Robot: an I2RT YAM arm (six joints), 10 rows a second.
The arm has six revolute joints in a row. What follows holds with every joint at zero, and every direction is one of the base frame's. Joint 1 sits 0.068 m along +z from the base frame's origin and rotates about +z. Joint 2 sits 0.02 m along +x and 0.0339 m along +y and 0.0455 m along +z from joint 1 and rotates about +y. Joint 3 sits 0.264 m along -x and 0.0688 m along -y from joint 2 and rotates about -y. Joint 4 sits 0.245 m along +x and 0.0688 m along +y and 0.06 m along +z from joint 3 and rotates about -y. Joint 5 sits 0.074 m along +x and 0.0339 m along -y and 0.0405 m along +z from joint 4 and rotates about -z. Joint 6 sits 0.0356 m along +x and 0.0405 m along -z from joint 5 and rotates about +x. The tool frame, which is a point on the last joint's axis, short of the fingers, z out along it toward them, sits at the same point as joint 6; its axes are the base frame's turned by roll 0, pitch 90 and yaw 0 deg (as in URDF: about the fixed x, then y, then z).
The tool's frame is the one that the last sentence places.
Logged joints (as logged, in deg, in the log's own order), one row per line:
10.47, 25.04, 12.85, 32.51, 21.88, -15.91
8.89, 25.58, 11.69, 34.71, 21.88, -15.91
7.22, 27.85, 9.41, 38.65, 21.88, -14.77
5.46, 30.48, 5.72, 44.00, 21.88, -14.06
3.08, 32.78, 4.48, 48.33, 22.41, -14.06
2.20, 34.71, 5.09, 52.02, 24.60, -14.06
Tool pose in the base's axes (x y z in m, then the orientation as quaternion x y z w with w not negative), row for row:
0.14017, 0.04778, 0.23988, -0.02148, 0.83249, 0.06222, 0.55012
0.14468, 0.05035, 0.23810, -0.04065, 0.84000, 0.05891, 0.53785
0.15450, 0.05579, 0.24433, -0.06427, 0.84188, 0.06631, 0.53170
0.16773, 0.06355, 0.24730, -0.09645, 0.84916, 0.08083, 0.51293
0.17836, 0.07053, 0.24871, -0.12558, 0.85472, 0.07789, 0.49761
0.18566, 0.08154, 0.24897, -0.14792, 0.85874, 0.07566, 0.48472
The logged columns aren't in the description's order. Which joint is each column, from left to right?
Columns, left to right: joint 6, joint 3, joint 5, joint 2, joint 1, joint 4.
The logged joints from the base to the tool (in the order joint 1, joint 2, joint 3, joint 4, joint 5, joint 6), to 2 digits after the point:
21.88, 32.51, 25.04, -15.91, 12.85, 10.47
21.88, 34.71, 25.58, -15.91, 11.69, 8.89
21.88, 38.65, 27.85, -14.77, 9.41, 7.22
21.88, 44.00, 30.48, -14.06, 5.72, 5.46
22.41, 48.33, 32.78, -14.06, 4.48, 3.08
24.60, 52.02, 34.71, -14.06, 5.09, 2.20

